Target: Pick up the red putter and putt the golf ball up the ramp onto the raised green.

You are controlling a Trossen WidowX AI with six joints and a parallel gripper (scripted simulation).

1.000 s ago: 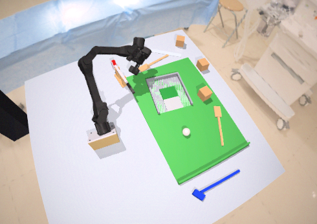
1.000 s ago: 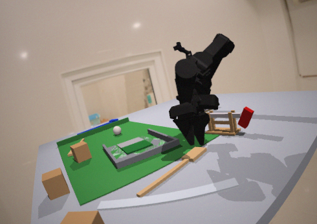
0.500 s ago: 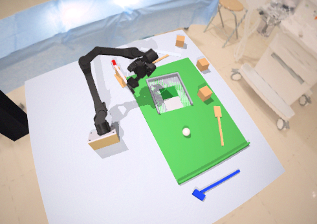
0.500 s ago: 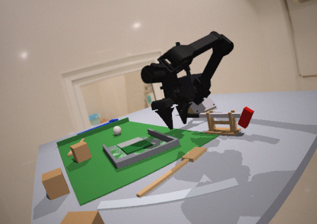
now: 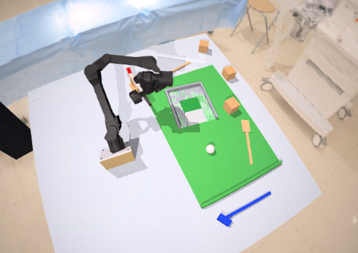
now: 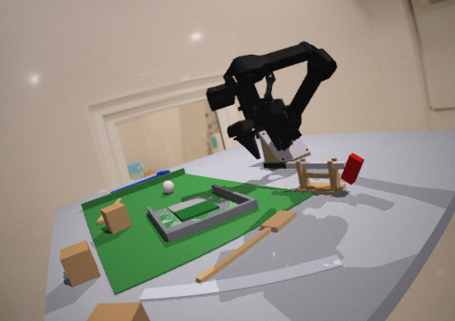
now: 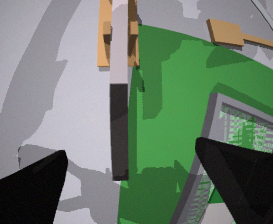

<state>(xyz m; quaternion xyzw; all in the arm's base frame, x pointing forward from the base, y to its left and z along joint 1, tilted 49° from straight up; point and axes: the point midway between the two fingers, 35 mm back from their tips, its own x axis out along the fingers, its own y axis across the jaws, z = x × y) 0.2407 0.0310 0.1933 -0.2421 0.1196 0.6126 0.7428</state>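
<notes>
Now: gripper tip 1 cm past the red putter, 12 cm to the right of it and 4 cm above it. Round my gripper tip: green mat: 22 cm ahead, 25 cm to the right, 9 cm below; wooden stand: 1 cm behind, 14 cm to the left, 6 cm below; white golf ball: 13 cm ahead, 38 cm to the right, 7 cm below.
</notes>
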